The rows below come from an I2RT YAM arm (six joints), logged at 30 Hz.
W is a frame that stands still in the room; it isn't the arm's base.
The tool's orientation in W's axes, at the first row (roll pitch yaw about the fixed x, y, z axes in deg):
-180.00 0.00 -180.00
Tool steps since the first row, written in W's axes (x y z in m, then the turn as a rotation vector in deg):
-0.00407 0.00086 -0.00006 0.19 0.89 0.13
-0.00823 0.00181 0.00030 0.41 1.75 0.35
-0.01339 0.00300 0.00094 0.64 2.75 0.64
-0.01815 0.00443 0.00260 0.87 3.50 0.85
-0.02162 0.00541 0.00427 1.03 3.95 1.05
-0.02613 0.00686 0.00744 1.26 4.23 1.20
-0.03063 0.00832 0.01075 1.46 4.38 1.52
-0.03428 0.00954 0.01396 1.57 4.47 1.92
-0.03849 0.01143 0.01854 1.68 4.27 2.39
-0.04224 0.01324 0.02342 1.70 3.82 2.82
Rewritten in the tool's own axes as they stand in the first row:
0.00407 0.00086 0.00006 -0.19 0.89 -0.13
0.00823 0.00181 -0.00030 -0.41 1.75 -0.35
0.01339 0.00300 -0.00094 -0.64 2.75 -0.64
0.01815 0.00443 -0.00260 -0.87 3.50 -0.85
0.02162 0.00541 -0.00427 -1.03 3.95 -1.05
0.02613 0.00686 -0.00744 -1.26 4.23 -1.20
0.03063 0.00832 -0.01075 -1.46 4.38 -1.52
0.03428 0.00954 -0.01396 -1.57 4.47 -1.92
0.03849 0.01143 -0.01854 -1.68 4.27 -2.39
0.04224 0.01324 -0.02342 -1.70 3.82 -2.82

